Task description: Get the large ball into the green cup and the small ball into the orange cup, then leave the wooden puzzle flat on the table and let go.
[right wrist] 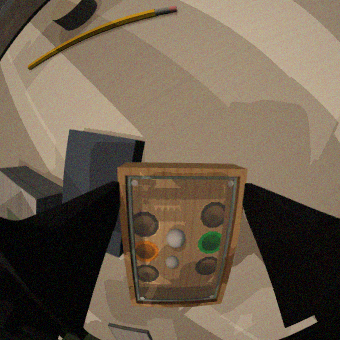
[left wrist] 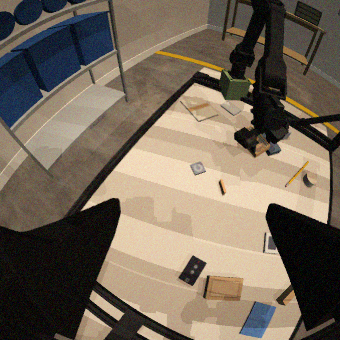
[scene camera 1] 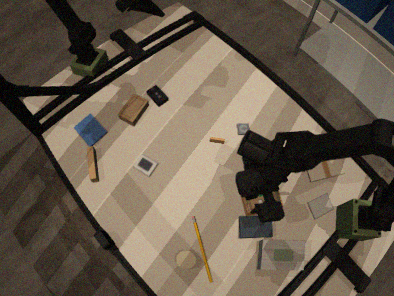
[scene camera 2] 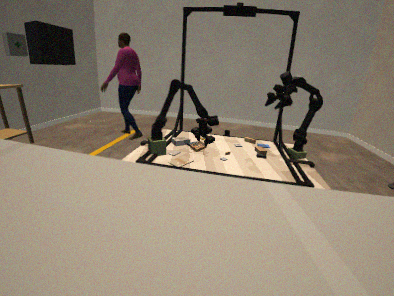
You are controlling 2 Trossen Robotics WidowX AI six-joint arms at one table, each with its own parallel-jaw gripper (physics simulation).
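Places are measured from the left arm's base along level axes (x ahead, y left, z up), in centimetres.
Where they show: left gripper, between the fingertips: (left wrist: pixel 197 209) (scene camera 1: pixel 172 4) (scene camera 2: pixel 269 107); right gripper, between the fingertips: (right wrist: pixel 183 190) (left wrist: pixel 260 147) (scene camera 1: pixel 248 201) (scene camera 2: pixel 202 143); left arm's base, origin of its link: (scene camera 1: pixel 87 57) (scene camera 2: pixel 297 149); right arm's base, origin of its link: (left wrist: pixel 236 74) (scene camera 1: pixel 367 217) (scene camera 2: pixel 156 138).
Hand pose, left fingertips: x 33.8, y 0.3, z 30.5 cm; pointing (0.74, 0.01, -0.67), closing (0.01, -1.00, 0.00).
Note:
Each offset is from my left fingertips to the top centre of the thing. "pt": to the spot under its first point.
My right gripper (right wrist: pixel 183 190) (scene camera 1: pixel 261 202) (scene camera 2: pixel 201 138) is shut on the wooden puzzle @[dx +35.3, dy -25.5, dz -31.3 cm] (right wrist: pixel 182 172) (scene camera 1: pixel 248 205) (scene camera 2: pixel 197 145) (left wrist: pixel 261 147), a flat board under a clear cover, held a little above the table. In the right wrist view the large ball @[dx +35.0, dy -26.0, dz -32.9 cm] (right wrist: pixel 175 238) and the small ball @[dx +37.0, dy -25.2, dz -33.4 cm] (right wrist: pixel 172 262) lie loose in the middle of the board. The green cup @[pt dx +33.8, dy -24.1, dz -33.0 cm] (right wrist: pixel 210 242) is on its right and the orange cup @[pt dx +36.2, dy -27.1, dz -32.2 cm] (right wrist: pixel 146 251) on its left; both are empty. Several dark empty cups sit around them. My left gripper (left wrist: pixel 197 209) (scene camera 1: pixel 137 6) (scene camera 2: pixel 275 101) is open and empty, raised high at the far end of the table.
A dark blue-grey book @[dx +36.3, dy -32.9, dz -33.9 cm] (scene camera 1: pixel 255 226) (right wrist: pixel 94 158) lies right beside the puzzle. A yellow pencil @[dx +24.8, dy -43.3, dz -35.0 cm] (scene camera 1: pixel 201 249), a tape roll @[dx +21.8, dy -47.5, dz -33.0 cm] (scene camera 1: pixel 186 259), a small wooden block @[dx +18.0, dy -12.6, dz -33.6 cm] (scene camera 1: pixel 217 140), a wooden box @[dx -9.2, dy -12.2, dz -32.8 cm] (scene camera 1: pixel 133 108), a cassette @[dx -4.6, dy -4.5, dz -34.0 cm] (scene camera 1: pixel 157 95) and a blue pad @[dx -19.9, dy -22.9, dz -35.1 cm] (scene camera 1: pixel 90 129) lie on the table. A person (scene camera 2: pixel 125 82) walks behind.

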